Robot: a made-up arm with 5 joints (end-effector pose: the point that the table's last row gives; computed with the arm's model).
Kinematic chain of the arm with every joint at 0, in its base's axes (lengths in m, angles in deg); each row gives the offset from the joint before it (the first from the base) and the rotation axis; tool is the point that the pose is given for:
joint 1: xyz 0 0 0.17 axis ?
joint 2: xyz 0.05 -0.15 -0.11 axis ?
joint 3: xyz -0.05 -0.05 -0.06 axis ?
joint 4: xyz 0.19 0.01 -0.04 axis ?
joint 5: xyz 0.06 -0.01 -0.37 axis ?
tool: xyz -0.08 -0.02 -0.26
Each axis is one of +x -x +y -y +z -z.
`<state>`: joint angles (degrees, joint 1 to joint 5).
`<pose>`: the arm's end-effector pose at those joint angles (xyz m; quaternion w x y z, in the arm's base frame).
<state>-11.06 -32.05 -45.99 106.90 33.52</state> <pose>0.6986 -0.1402 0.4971 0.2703 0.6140 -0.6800 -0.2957</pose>
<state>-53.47 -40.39 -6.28 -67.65 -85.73</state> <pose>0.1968 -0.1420 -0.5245 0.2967 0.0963 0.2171 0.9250</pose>
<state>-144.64 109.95 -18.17 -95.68 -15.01</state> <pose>-0.0014 0.3061 0.5301 0.0194 0.8047 -0.5515 0.2190</pose>
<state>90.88 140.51 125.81 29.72 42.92</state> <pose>-0.7023 0.1397 -0.4175 0.9174 0.0831 0.3733 0.1101</pose>
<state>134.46 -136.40 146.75 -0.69 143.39</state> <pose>-0.1291 0.7556 -0.1090 0.6673 0.3288 0.2915 -0.6014</pose>
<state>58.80 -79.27 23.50 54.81 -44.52</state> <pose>-0.0711 -0.6928 0.6406 0.3736 -0.8305 -0.4031 -0.0903</pose>
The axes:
joint 1: -z
joint 2: +y
joint 3: -x
joint 4: -y
joint 5: -z

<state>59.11 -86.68 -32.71 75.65 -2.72</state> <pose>0.0884 -0.3504 0.7897 0.1427 -0.2467 -0.9574 -0.0458</pose>
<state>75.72 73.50 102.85 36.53 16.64</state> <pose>-0.6618 -0.4258 -0.3993 0.8716 -0.2925 0.3930 0.0168</pose>
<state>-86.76 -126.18 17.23 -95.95 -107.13</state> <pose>0.3142 0.4172 -0.2750 0.0233 0.0074 -0.2633 0.9644</pose>
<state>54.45 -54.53 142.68 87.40 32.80</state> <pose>0.0691 -0.5674 0.6817 0.2605 -0.9494 -0.1264 0.1220</pose>
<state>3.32 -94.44 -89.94 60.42 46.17</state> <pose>0.0228 0.1585 0.7423 0.2264 0.8814 -0.3959 0.1233</pose>
